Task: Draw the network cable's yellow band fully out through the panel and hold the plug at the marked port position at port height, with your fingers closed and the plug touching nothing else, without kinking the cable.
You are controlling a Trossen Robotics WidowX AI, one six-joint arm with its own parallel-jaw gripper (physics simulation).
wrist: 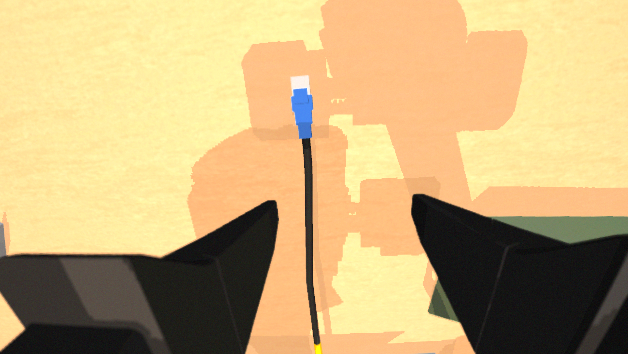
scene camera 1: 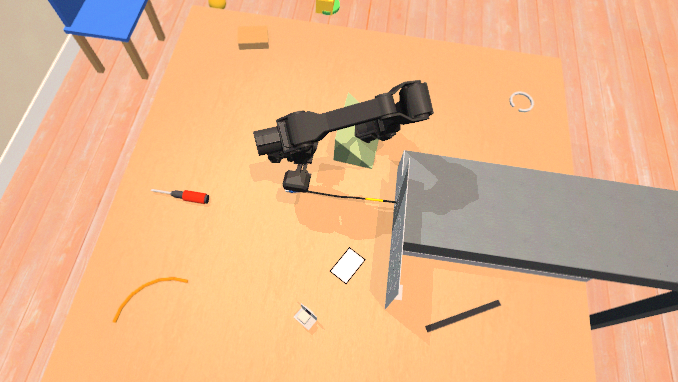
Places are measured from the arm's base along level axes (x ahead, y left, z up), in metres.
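Where they show: gripper, between the fingertips: (wrist: 344,206) (scene camera 1: 304,172); arm's base, origin of its link: (scene camera 1: 362,129).
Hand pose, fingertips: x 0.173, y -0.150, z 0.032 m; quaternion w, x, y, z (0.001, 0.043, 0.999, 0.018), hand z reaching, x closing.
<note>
Each offset is from my fingertips to the centre of the thing. "pt": to the spot under its first point. Level surfaces: height alone.
The network cable @[pt 0.035 m ahead, 0.103 m left, 0.058 m down] (scene camera 1: 340,196) (wrist: 309,215) comes out of the grey upright panel @[0.159 m ahead, 0.249 m left, 0.011 m up] (scene camera 1: 396,240) and runs left over the wooden surface, nearly straight. Its yellow band @[pt 0.041 m ahead, 0.196 m left, 0.049 m down] (scene camera 1: 374,200) (wrist: 318,348) is on the plug side of the panel, with a short black stretch between band and panel. The blue plug @[0.018 m ahead, 0.033 m right, 0.078 m down] (scene camera 1: 290,191) (wrist: 302,111) with its clear tip lies at the cable's end, mostly hidden under the gripper in the scene view. My gripper (scene camera 1: 297,180) (wrist: 344,206) is open above the cable just behind the plug; the cable passes between the fingers' lines, nearer the left finger. Nothing is held.
A white black-edged rectangle @[pt 0.219 m ahead, 0.137 m left, 0.087 m down] (scene camera 1: 347,265) and a small white-grey socket-like piece @[pt 0.367 m ahead, 0.043 m left, 0.035 m down] (scene camera 1: 305,316) lie in front. A green wedge (scene camera 1: 353,154) is under the arm. A grey raised shelf @[0.014 m up] (scene camera 1: 525,210) stands behind the panel. A red screwdriver @[0.067 m ahead, 0.339 m right, 0.073 m down] (scene camera 1: 195,196), orange strip @[0.355 m ahead, 0.344 m right, 0.084 m down] (scene camera 1: 143,290) and dark bar @[0.322 m ahead, 0.442 m left, 0.086 m down] (scene camera 1: 462,316) lie around.
</note>
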